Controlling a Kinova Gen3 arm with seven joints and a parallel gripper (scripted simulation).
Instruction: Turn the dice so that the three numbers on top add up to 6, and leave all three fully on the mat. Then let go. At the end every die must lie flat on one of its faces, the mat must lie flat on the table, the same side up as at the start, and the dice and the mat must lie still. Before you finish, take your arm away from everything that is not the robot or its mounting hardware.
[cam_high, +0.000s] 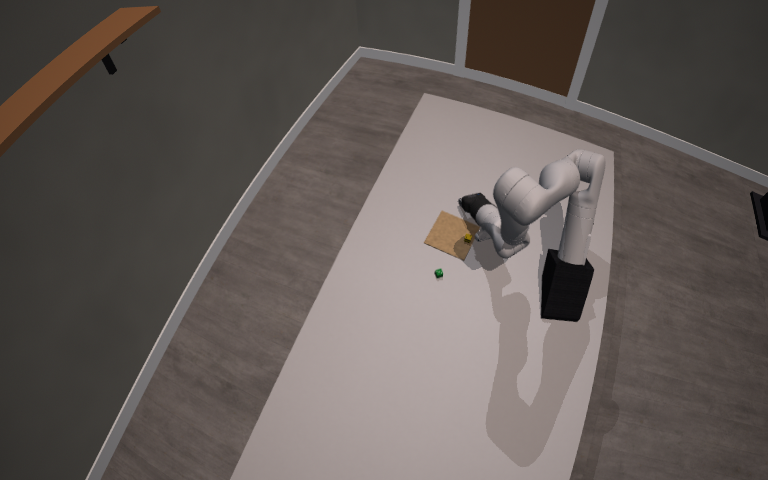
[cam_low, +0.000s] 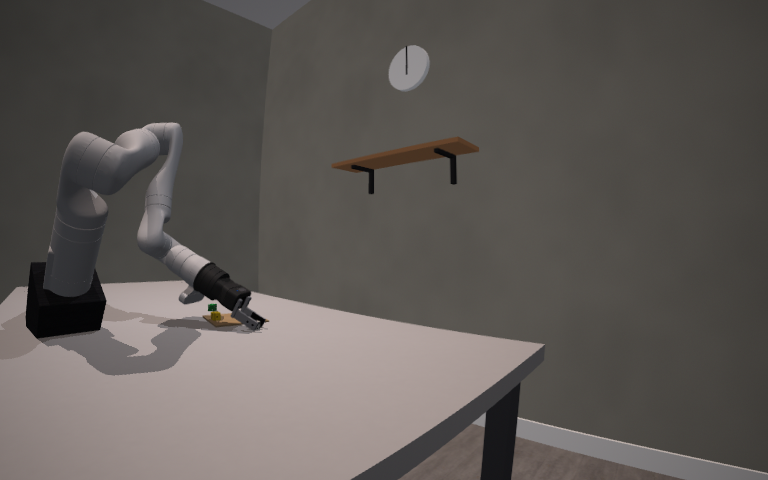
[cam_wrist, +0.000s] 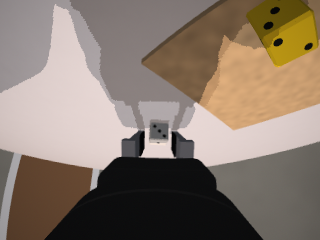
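The white die is 10 mm below my hand. Round my hand: green die (280 mm to the left, 10 mm below); then yellow die (40 mm behind, 130 mm to the left, 10 mm below); then tan mat (10 mm ahead, 130 mm to the left, 20 mm below).
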